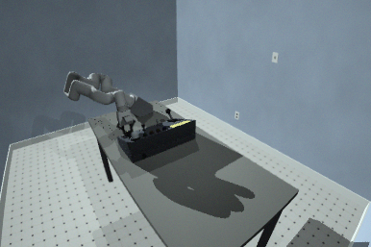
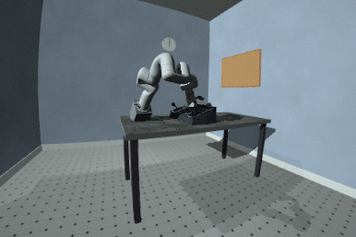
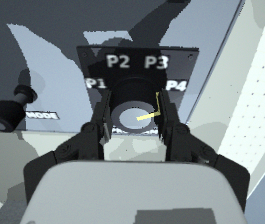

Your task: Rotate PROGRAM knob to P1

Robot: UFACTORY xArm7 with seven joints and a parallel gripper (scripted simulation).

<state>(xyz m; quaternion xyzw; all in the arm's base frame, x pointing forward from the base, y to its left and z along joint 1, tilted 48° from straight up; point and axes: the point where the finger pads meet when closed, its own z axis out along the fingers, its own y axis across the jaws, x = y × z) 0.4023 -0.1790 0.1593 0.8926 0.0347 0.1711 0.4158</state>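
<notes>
Now: hand 120 mm to the right of the mode knob and 10 mm short of it. Round my hand: check switch: 240 mm to the left, 30 mm ahead, 10 mm below; dark console: 170 mm to the left, 50 mm ahead, 30 mm below; lever: 360 mm to the left, 20 mm ahead, 10 mm above.
</notes>
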